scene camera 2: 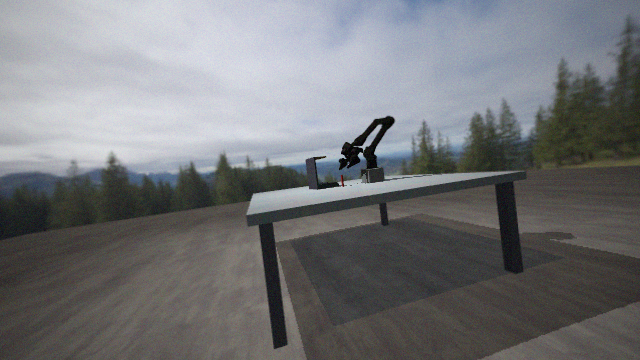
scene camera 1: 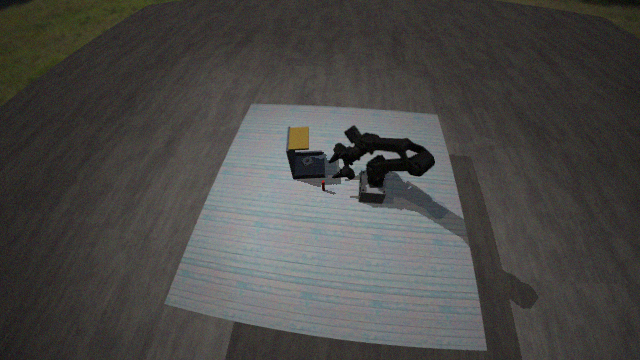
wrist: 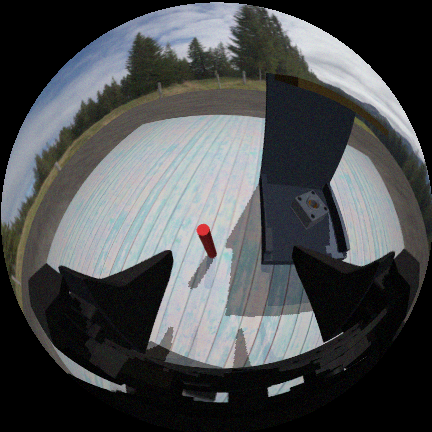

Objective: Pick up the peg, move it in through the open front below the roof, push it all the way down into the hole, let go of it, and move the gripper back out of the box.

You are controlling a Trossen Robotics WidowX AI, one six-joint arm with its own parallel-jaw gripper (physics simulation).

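Frame: origin at the arm's base, x left, y back, z up, level; centimetres.
Where they show: gripper, fingertip midpoint: [scene camera 2: 343,168] [scene camera 1: 330,170] [wrist: 234,255]; arm's base at its link origin: [scene camera 2: 372,168] [scene camera 1: 375,181].
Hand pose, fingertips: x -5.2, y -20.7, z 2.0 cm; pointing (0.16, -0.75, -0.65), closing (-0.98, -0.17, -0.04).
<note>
Each offset is from my fingertips to the top centre of the thing. "pt": to the spot under its first point. Level surfaces: height alone.
A red peg {dz -3.9, dx +3.8, dy -3.7 cm} [scene camera 1: 323,186] [scene camera 2: 342,181] [wrist: 207,242] stands upright on the table, beside the box. The dark box {dz +10.5, dx -11.4, dy -11.7 cm} [scene camera 1: 309,172] [scene camera 2: 312,173] [wrist: 305,140] has a tall back wall, low sides and a yellow roof {pt dz +10.5, dx -10.8, dy -14.8 cm} [scene camera 1: 298,138] [wrist: 325,91] over its rear part. A grey square block {dz -7.8, dx -12.4, dy -12.5 cm} [scene camera 1: 307,160] [wrist: 302,202] with a round hole sits on the box floor. My gripper [scene camera 1: 333,169] [scene camera 2: 342,165] [wrist: 234,255] is open and empty, above the table on the robot-base side of the peg and box. In the wrist view the peg shows between the fingertips, nearer the left one.
The robot base [scene camera 1: 372,193] [scene camera 2: 373,175] stands on the pale striped table top {dz -11.9 cm} [scene camera 1: 325,260] [scene camera 2: 300,201], behind the gripper. The box's low side wall [wrist: 337,217] and front edge {pt dz -10.3, dx -6.0, dy -2.9 cm} [wrist: 277,261] lie beyond the right finger in the wrist view. Shadows fall across the table near the box.
</note>
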